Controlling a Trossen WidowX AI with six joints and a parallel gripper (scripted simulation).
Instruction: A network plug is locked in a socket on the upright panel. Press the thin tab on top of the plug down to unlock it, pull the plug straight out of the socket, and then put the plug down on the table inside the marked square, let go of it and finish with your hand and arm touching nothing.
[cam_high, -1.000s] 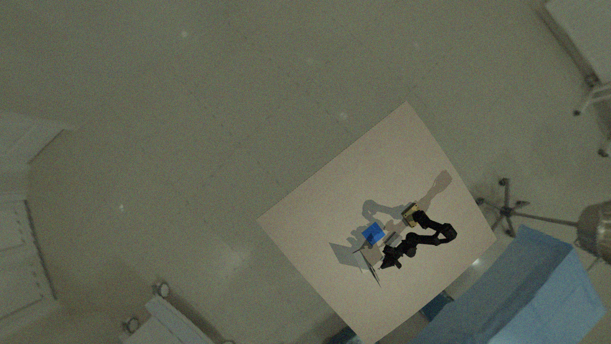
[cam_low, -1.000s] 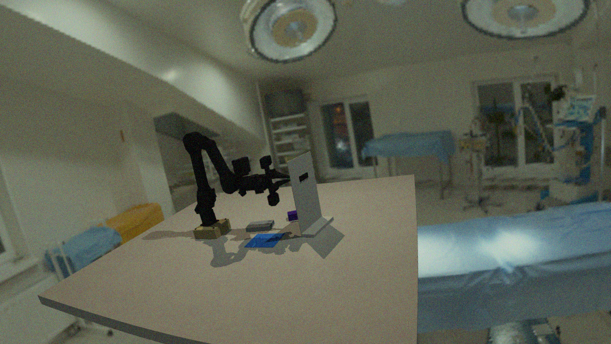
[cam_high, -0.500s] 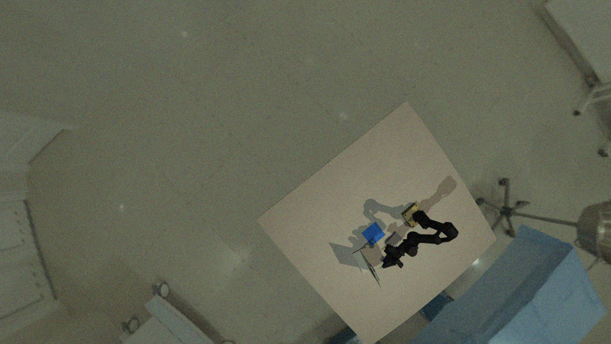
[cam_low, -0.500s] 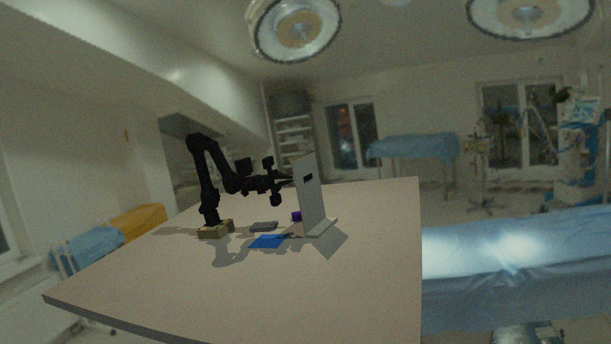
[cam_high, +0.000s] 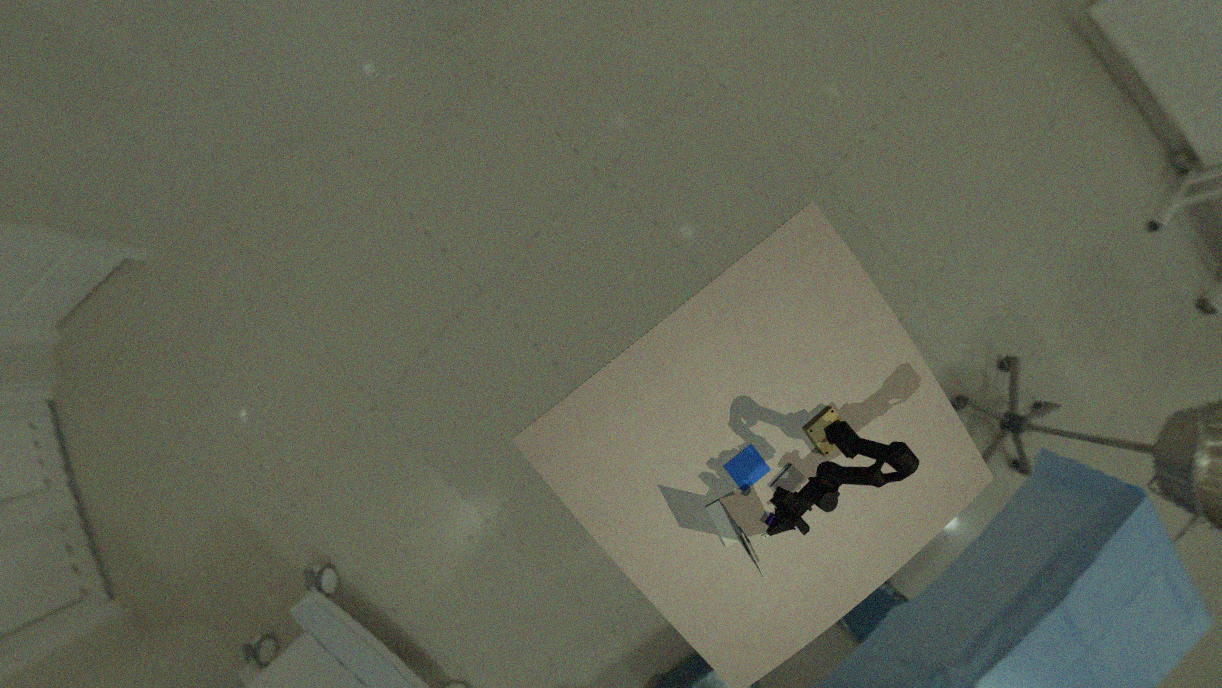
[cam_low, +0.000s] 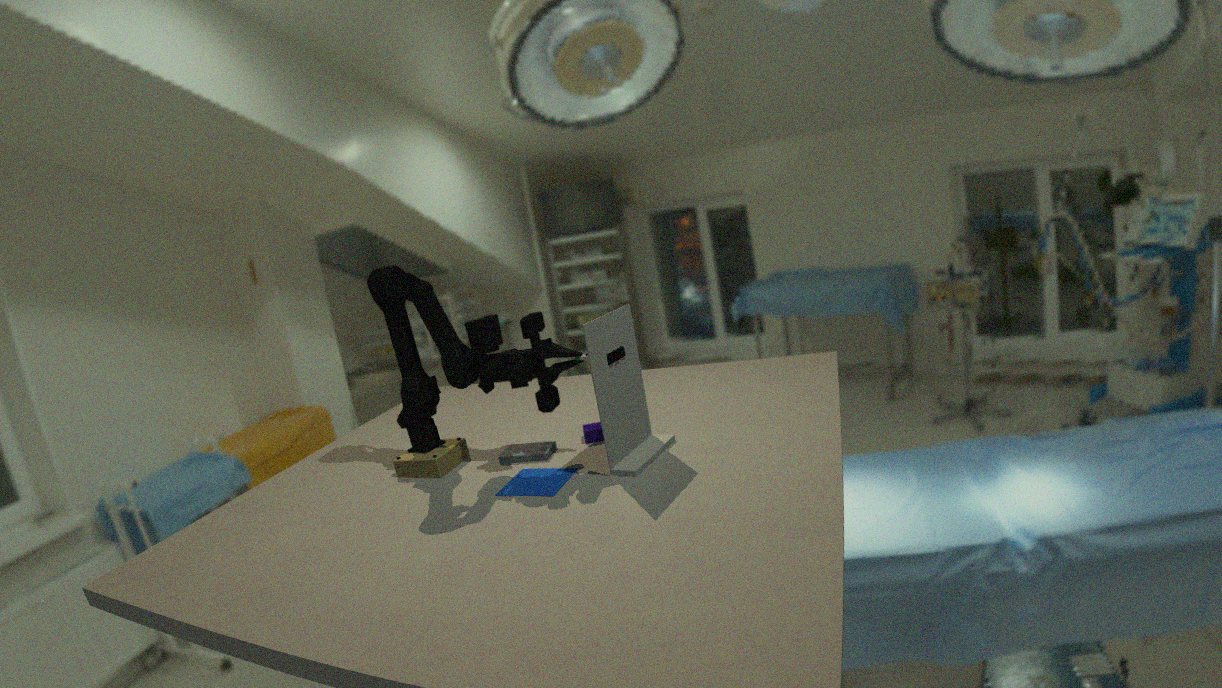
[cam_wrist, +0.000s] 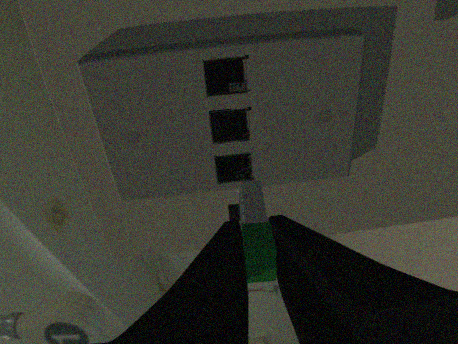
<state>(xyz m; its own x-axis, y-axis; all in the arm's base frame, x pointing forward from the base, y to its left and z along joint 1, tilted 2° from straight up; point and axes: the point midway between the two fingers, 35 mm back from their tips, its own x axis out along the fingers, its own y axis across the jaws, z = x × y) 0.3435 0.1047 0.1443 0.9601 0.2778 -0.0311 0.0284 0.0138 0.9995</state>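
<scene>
Now: gripper tip 200 mm above the blue marked square, 140 mm to the left of it and 60 mm past it. From my gripper tip the other things lie so: purple block: 180 mm below, 80 mm to the left, 60 mm behind; then grey upright panel: 80 mm ahead, 70 mm below; then network plug: right at my gripper tip.
</scene>
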